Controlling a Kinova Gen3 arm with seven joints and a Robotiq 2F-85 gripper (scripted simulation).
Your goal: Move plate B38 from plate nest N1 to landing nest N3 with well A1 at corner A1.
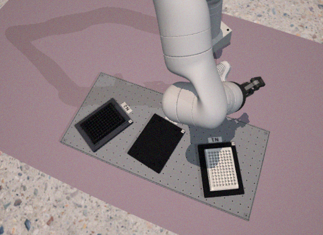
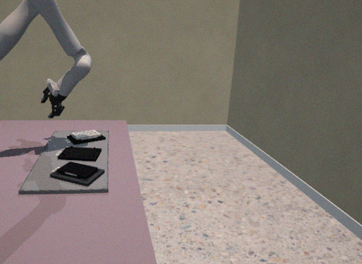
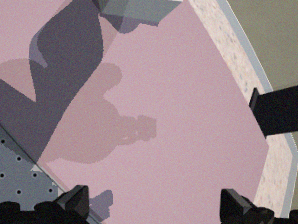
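Now: hand 190 mm short of the plate B38, 140 mm above it and 20 mm to the right of it. The rest, counted from my hand: N1 label: 160 mm below, 100 mm ahead, 20 mm to the right; A1 corner mark: 150 mm below, 130 mm to the right, 110 mm ahead; plate nest N1: 190 mm ahead, 150 mm below, 20 mm to the left.
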